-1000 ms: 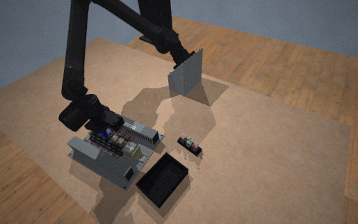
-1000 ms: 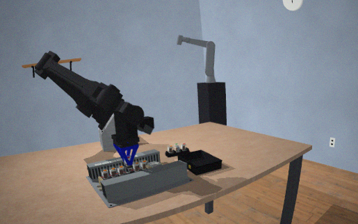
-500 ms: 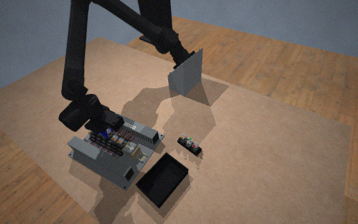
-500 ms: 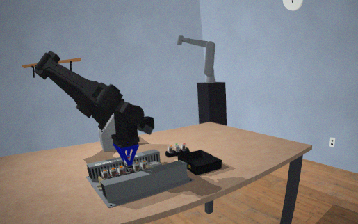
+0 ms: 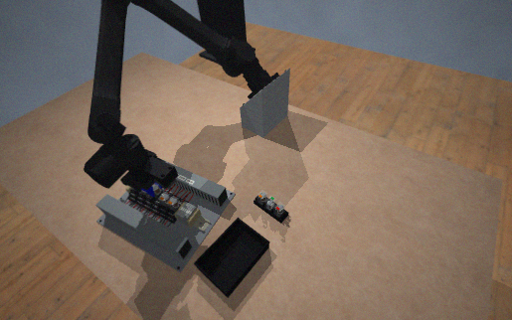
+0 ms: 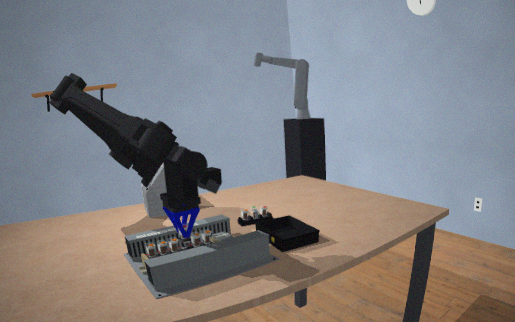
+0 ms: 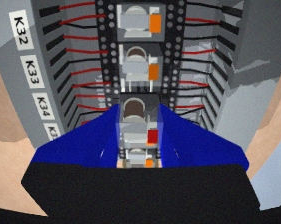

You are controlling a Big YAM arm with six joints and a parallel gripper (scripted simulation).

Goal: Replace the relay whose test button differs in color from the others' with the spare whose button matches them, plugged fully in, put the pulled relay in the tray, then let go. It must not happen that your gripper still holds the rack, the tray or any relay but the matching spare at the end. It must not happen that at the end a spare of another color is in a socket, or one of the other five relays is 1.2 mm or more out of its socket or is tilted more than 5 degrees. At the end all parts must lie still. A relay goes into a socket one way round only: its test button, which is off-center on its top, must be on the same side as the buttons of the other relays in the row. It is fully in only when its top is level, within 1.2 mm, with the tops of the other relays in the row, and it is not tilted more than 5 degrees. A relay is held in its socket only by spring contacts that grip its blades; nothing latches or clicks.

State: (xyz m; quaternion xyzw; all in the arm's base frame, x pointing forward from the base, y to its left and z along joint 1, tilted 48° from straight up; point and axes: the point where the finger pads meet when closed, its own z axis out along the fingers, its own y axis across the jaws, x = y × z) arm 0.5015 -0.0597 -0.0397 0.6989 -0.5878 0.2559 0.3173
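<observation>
The black tray lies 28 cm to the left of my hand, 6 cm below it and 1 cm behind it.
</observation>
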